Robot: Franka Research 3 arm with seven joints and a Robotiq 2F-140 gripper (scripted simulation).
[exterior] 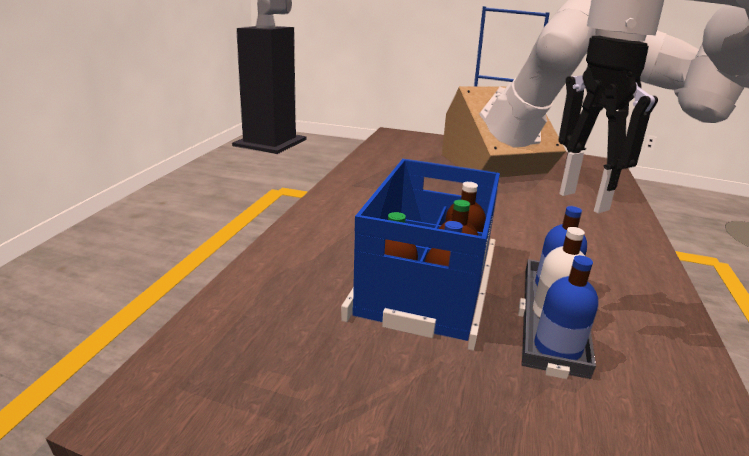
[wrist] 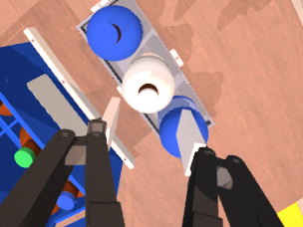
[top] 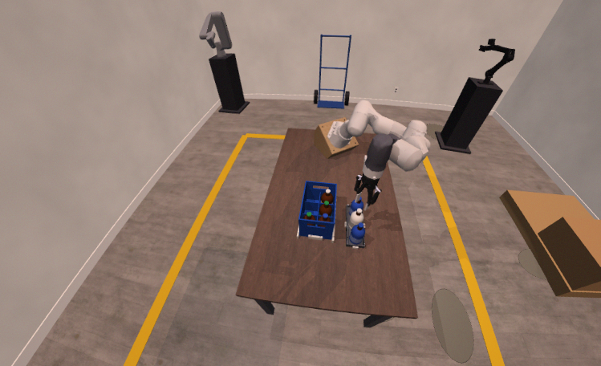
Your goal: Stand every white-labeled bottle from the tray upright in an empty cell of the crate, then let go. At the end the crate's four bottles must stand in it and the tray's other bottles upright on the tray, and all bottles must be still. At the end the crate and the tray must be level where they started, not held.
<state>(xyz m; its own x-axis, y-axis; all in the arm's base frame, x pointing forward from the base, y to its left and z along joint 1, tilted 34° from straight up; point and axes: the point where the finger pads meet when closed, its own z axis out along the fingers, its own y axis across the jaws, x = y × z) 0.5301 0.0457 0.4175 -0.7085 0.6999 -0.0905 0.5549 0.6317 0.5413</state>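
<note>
My hand is 150 mm above the white-labeled bottle. Also, from my hand: blue-labeled bottle: 150 mm below, 90 mm ahead, 10 mm to the left; then blue crate: 220 mm to the right, 150 mm below.
</note>
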